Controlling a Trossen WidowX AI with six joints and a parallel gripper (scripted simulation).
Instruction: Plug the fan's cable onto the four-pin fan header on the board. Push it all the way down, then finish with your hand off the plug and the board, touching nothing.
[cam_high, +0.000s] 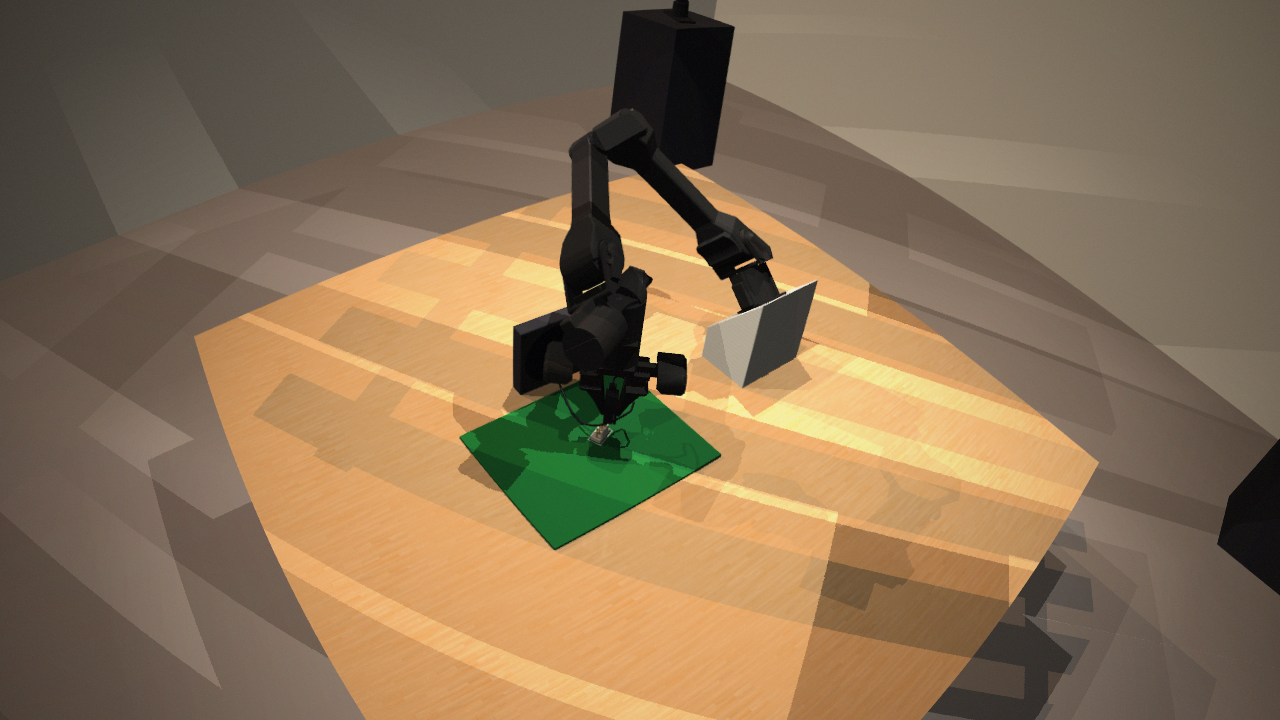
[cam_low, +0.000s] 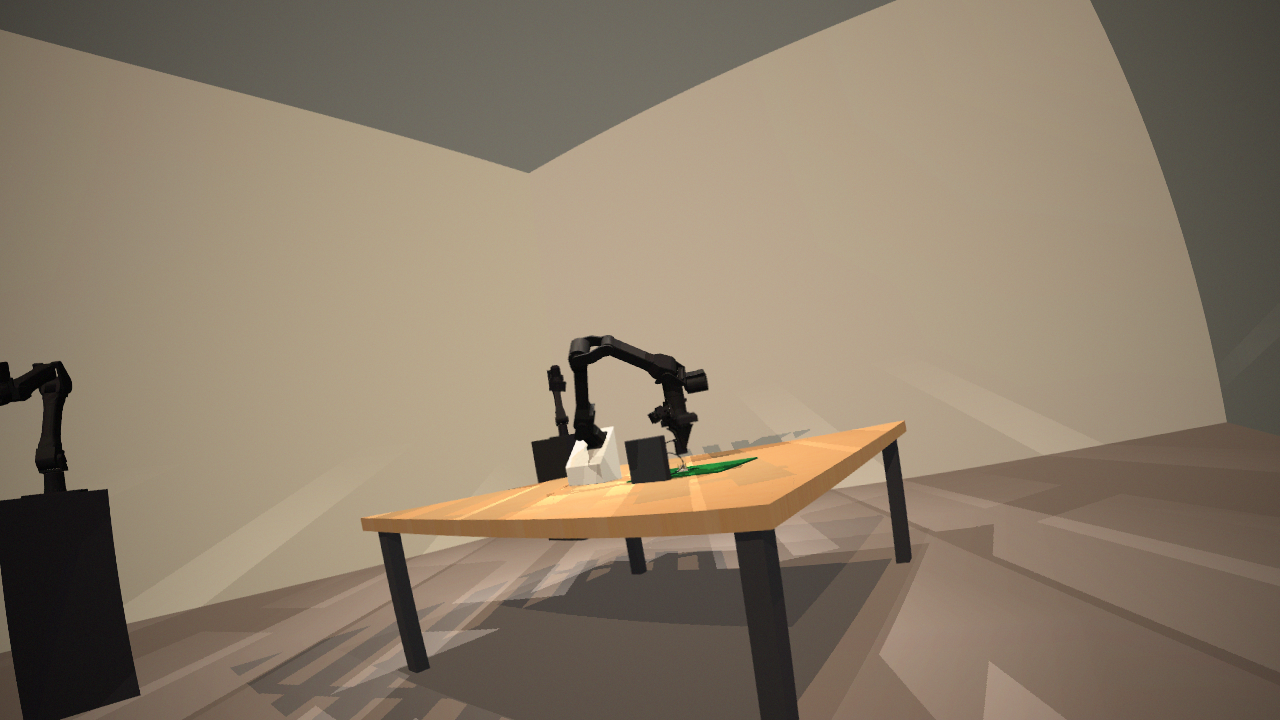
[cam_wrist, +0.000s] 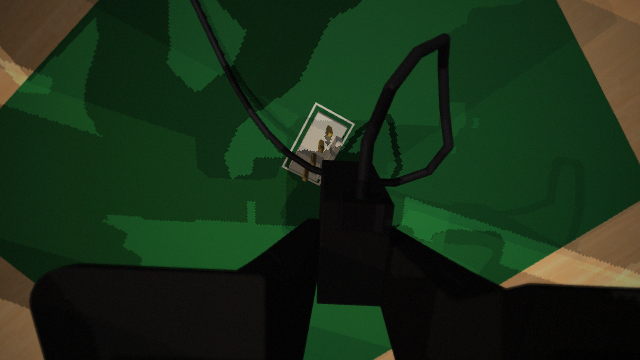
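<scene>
Right now the white four-pin header is 70 mm below my gripper tip and 20 mm to the right of it. The rest, counted from my gripper tip: black fan plug: 10 mm to the right, 10 mm above; black fan: 160 mm to the right, 10 mm below, 10 mm behind; green board: 80 mm below, 30 mm ahead, 10 mm to the right.
</scene>
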